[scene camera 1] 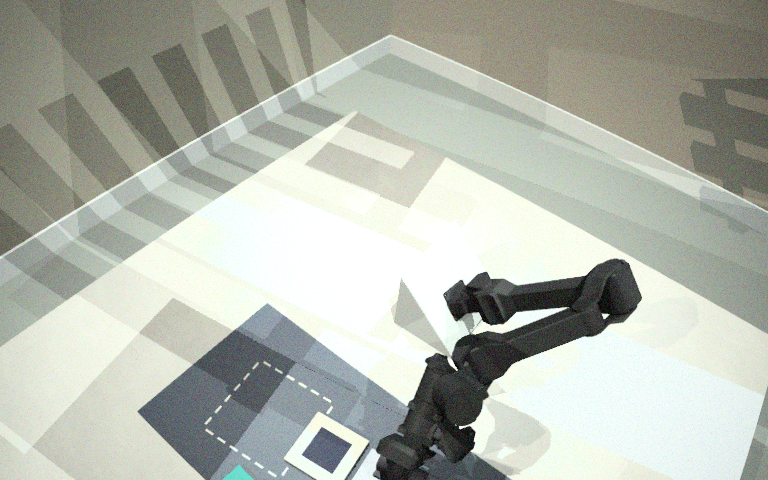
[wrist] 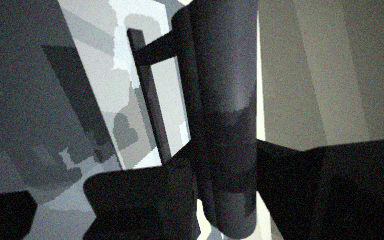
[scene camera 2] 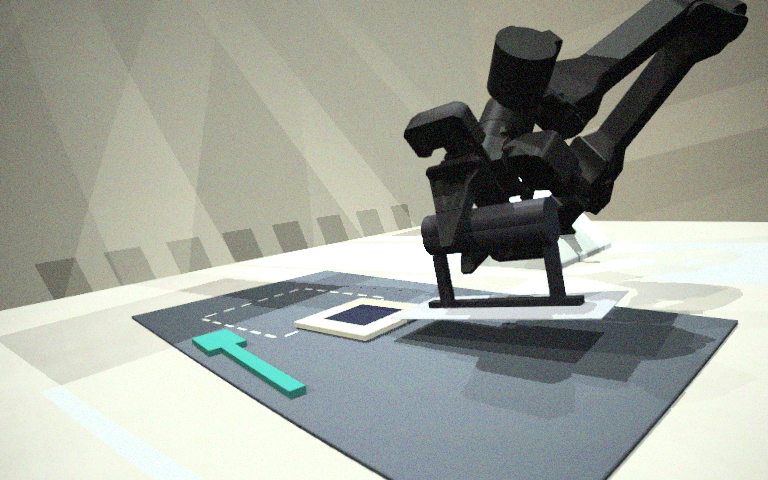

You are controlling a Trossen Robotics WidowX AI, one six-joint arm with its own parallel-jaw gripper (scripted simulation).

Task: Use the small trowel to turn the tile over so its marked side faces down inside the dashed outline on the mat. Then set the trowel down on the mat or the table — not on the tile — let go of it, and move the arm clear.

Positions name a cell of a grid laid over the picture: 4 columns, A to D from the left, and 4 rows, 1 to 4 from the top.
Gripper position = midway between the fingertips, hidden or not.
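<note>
A tile (scene camera 2: B3) and a teal t-shaped piece (scene camera 2: B3) are visible together with the gripper (scene camera 2: C3). The wrist view shows the gripper too (wrist: C3).
</note>
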